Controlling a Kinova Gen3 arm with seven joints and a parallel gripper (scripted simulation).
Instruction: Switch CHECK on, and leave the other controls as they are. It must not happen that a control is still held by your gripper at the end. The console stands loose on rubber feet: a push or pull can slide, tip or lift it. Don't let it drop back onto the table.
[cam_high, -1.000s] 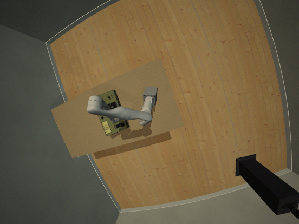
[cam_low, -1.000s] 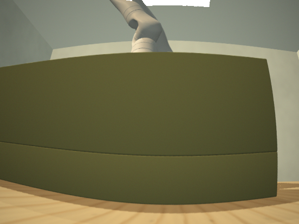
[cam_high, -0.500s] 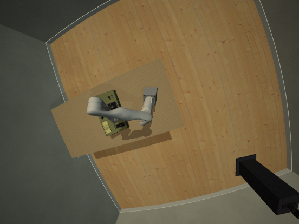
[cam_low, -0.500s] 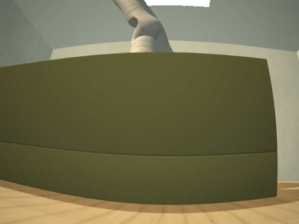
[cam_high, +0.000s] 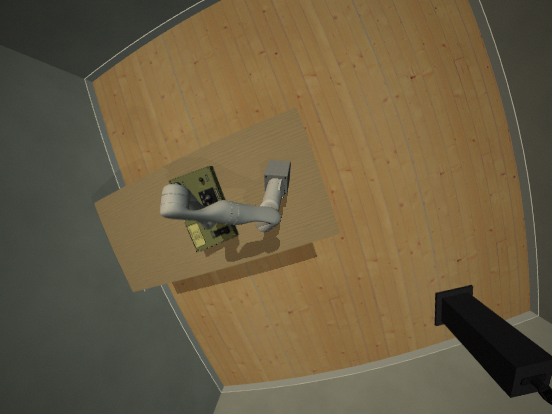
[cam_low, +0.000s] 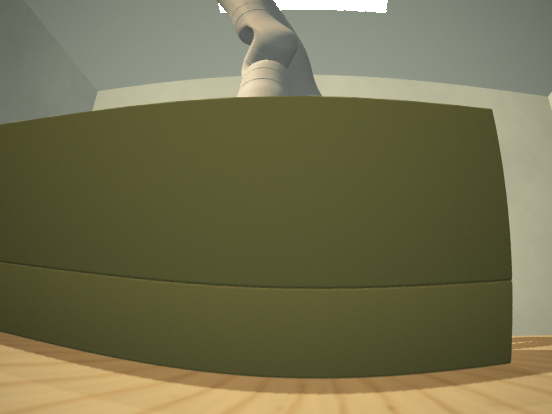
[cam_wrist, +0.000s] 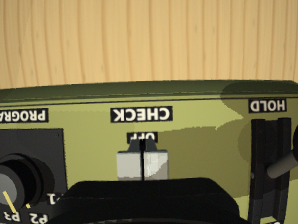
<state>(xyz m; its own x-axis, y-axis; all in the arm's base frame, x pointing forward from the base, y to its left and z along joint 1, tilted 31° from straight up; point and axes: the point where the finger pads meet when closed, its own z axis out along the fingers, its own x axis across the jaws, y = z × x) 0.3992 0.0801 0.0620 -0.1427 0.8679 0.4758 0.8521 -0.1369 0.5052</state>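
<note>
Now: hand 4 cm short of the check toggle, 2 cm above it and 1 cm to the right of it. Round my hand: black ball lever 12 cm to the left; then mode push button 23 cm to the right, 7 cm ahead, 1 cm below; then olive console 8 cm ahead, 5 cm to the right, 4 cm below.
</note>
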